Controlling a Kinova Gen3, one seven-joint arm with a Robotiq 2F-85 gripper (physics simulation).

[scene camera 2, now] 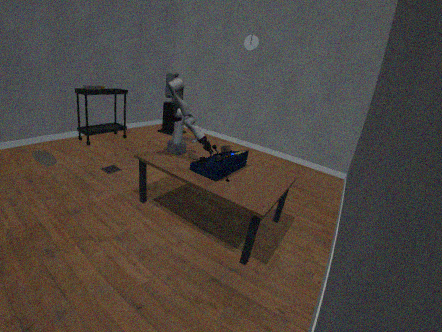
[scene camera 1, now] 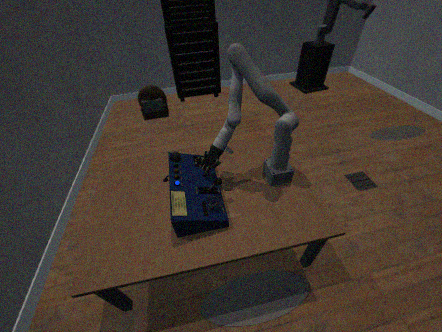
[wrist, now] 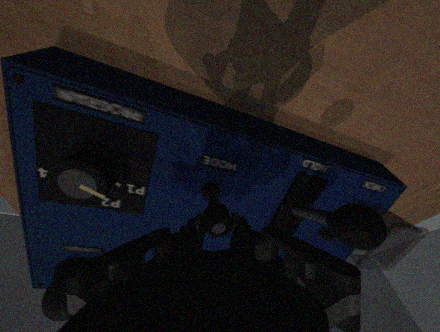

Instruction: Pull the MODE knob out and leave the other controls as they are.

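Seen in the pictures: gripper, fingertip midpoint: [scene camera 2: 212, 153] [scene camera 1: 204, 171] [wrist: 218, 221]; arm's base at its link origin: [scene camera 2: 177, 142] [scene camera 1: 277, 164].
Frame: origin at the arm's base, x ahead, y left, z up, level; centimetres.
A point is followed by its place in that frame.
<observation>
The blue control panel [scene camera 1: 192, 172] {x 49.7, y -11.1, z 1.0 cm} [scene camera 2: 215, 170] {x 58.3, y -29.4, z -1.2 cm} [wrist: 260, 185] {x 42.1, y -2.2, z -2.0 cm} lies on the table. The MODE label [wrist: 220, 162] {x 39.7, y -8.0, z -2.5 cm} shows in the wrist view. Below it in that view, my gripper [scene camera 1: 207, 164] {x 43.1, y -7.7, z 2.8 cm} [scene camera 2: 209, 149] {x 43.1, y -7.7, z 2.8 cm} [wrist: 218, 221] {x 43.1, y -7.7, z 2.8 cm} is shut on the dark MODE knob [wrist: 217, 212] {x 40.4, y -8.4, z 3.4 cm}; part of the knob is hidden between the fingers. The round PROGRAM dial [wrist: 76, 183] {x 40.6, y -20.2, z 1.8 cm} sits at the left, its yellow pointer near P2. The HOLD slot [wrist: 306, 189] {x 42.0, y 4.6, z -2.2 cm} is at the right, with a lever and a black ball [wrist: 357, 225] {x 37.6, y 2.8, z 5.3 cm} beside it.
The table [scene camera 1: 250, 220] {x 28.3, y 23.7, z -9.8 cm} [scene camera 2: 260, 187] {x 91.4, y -14.6, z -9.8 cm} carries the panel and the arm's base [scene camera 1: 278, 172] {x 3.0, y 6.0, z -0.2 cm} [scene camera 2: 176, 146] {x 4.6, y -6.7, z -1.5 cm}. The panel also has a blue light [scene camera 1: 177, 183] {x 59.4, y -1.4, z 5.5 cm} [scene camera 2: 232, 154] {x 59.6, y -3.0, z 5.3 cm}, a yellow label [scene camera 1: 179, 203] {x 60.8, y 10.5, z 4.0 cm} and more dark controls. A cart [scene camera 2: 101, 91] stands away by the wall.
</observation>
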